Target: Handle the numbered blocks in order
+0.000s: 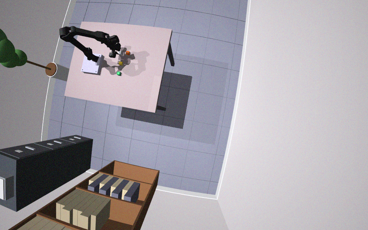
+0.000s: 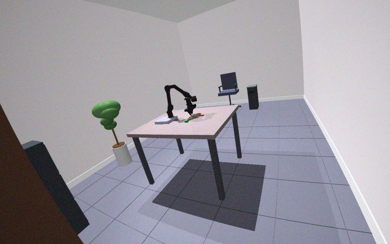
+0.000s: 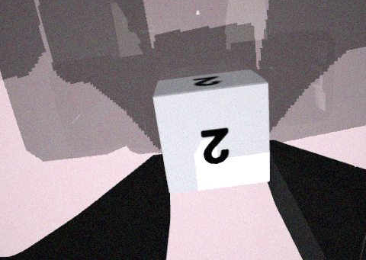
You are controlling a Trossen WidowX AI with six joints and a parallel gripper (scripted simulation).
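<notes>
My gripper tip is 10 cm short of the orange block and 3 cm to the right of it. From my gripper tip the other things lie so: green block (21 cm to the right, 9 cm ahead); then yellow block (10 cm to the right, 7 cm ahead); then white block (1 cm ahead).
</notes>
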